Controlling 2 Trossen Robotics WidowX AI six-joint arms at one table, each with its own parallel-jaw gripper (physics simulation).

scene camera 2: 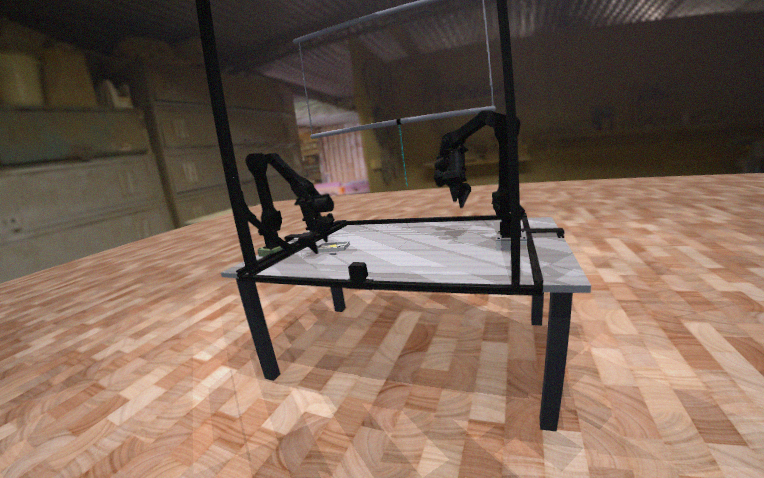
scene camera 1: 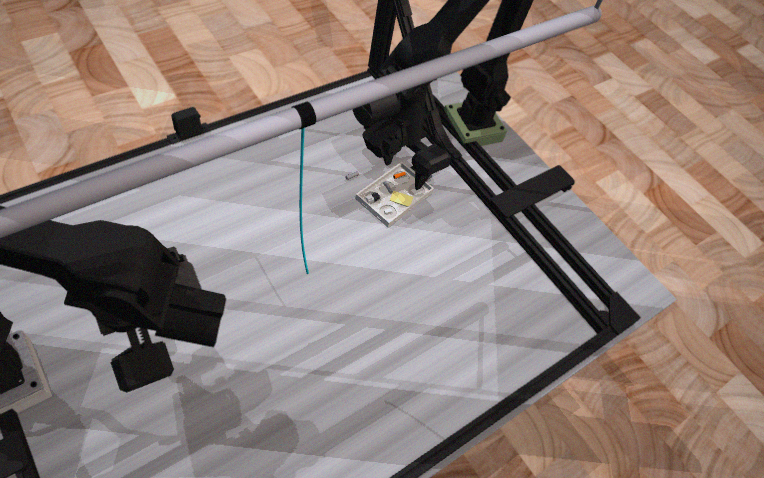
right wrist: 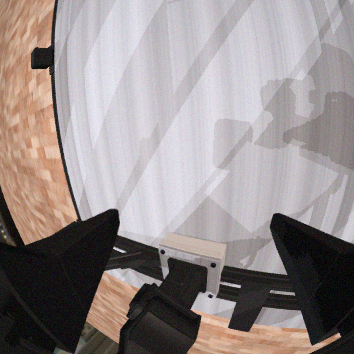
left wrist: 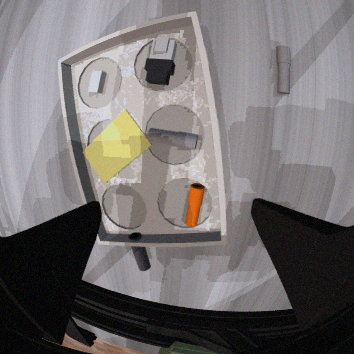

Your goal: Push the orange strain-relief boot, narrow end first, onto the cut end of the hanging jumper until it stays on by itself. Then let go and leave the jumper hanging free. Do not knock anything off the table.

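Places are measured from the left arm's base along level axes (x back, y right, z up), in centimetres.
Where they show: left gripper, fingertip midpoint: [scene camera 2: 321, 247] [scene camera 1: 402, 176] [left wrist: 177, 208]; right gripper, fingertip midpoint: [scene camera 2: 458, 205] [right wrist: 198, 220]; left arm's base at its link origin: [scene camera 2: 273, 246] [scene camera 1: 476, 117]; right arm's base at its link origin: [right wrist: 187, 274].
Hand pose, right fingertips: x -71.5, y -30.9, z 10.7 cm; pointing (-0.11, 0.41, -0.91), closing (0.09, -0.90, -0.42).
Each offset is from my right fingertips to the top centre of the thing. "spot": to the spot under its first point.
The orange boot @(dx +50.9, dy +22.4, dz -12.9 cm) [scene camera 1: 399, 175] [left wrist: 195, 205] lies in a round hollow of the pale tray [scene camera 1: 371, 214] [left wrist: 175, 238], near one corner; its dark opening faces up the left wrist picture. My left gripper [scene camera 1: 402, 174] [left wrist: 177, 208] is open and empty above the tray's boot end, fingers apart on either side of it. The teal jumper @(spot: dx +22.4, dy -2.7, dz +20.8 cm) [scene camera 1: 300, 197] [scene camera 2: 402, 155] hangs from the grey bar, its cut end free above the table. My right gripper [scene camera 2: 462, 201] [right wrist: 198, 220] is open and empty, high over the other side of the table.
The tray also holds a yellow sheet @(dx +49.1, dy +17.0, dz -13.4 cm) [scene camera 1: 401, 197] [left wrist: 117, 146], a grey cylinder @(dx +47.6, dy +20.2, dz -12.9 cm) [left wrist: 174, 137], a black-and-grey connector @(dx +43.8, dy +18.5, dz -12.7 cm) [left wrist: 161, 67] and a white block @(dx +45.5, dy +14.9, dz -13.1 cm) [left wrist: 97, 81]. Outside lie a grey sleeve @(dx +42.1, dy +24.9, dz -13.2 cm) [scene camera 1: 352, 175] [left wrist: 283, 70] and a dark cylinder @(dx +55.5, dy +20.0, dz -12.6 cm) [left wrist: 142, 257]. The grey bar [scene camera 1: 247, 133] [scene camera 2: 445, 114] crosses above the table.
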